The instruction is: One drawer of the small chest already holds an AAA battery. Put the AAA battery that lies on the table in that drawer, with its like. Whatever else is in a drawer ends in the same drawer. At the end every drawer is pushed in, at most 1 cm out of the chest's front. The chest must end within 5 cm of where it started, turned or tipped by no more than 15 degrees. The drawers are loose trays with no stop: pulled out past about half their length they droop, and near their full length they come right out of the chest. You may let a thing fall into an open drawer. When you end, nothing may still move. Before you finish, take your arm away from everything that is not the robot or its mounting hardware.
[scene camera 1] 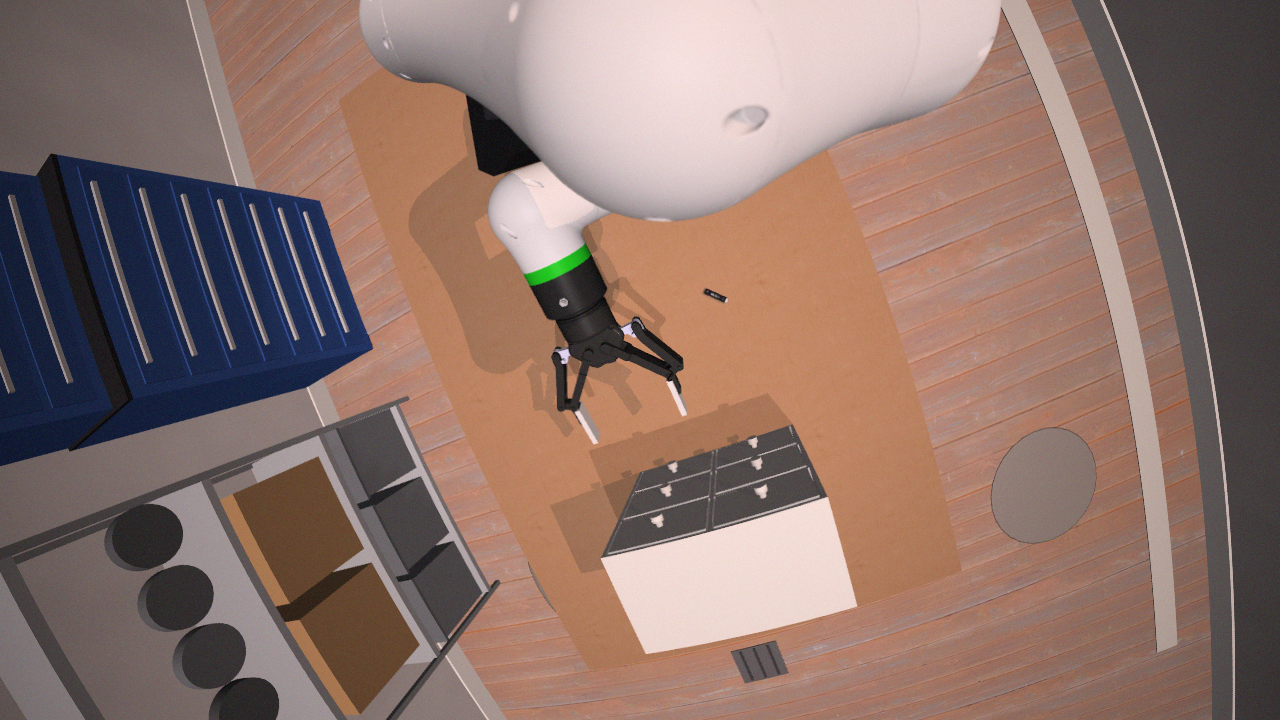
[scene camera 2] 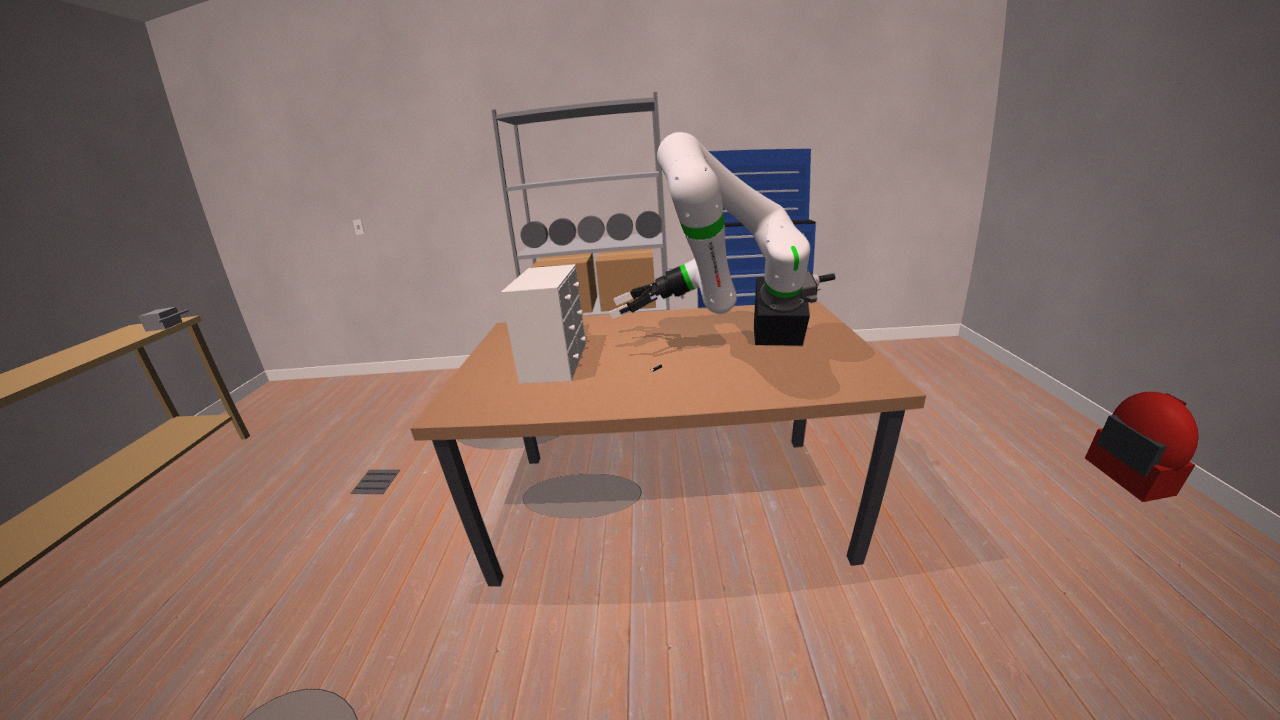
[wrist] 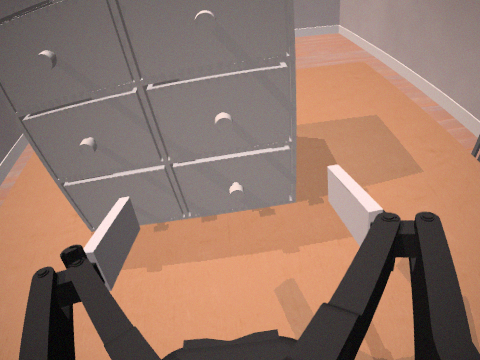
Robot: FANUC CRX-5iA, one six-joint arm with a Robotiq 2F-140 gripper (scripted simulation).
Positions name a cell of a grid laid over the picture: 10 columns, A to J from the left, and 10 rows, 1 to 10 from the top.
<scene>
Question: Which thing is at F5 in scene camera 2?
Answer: My gripper.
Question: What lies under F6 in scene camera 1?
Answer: My gripper.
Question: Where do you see a white chest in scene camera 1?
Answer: G8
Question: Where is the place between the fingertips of my gripper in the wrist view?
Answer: E6
</scene>
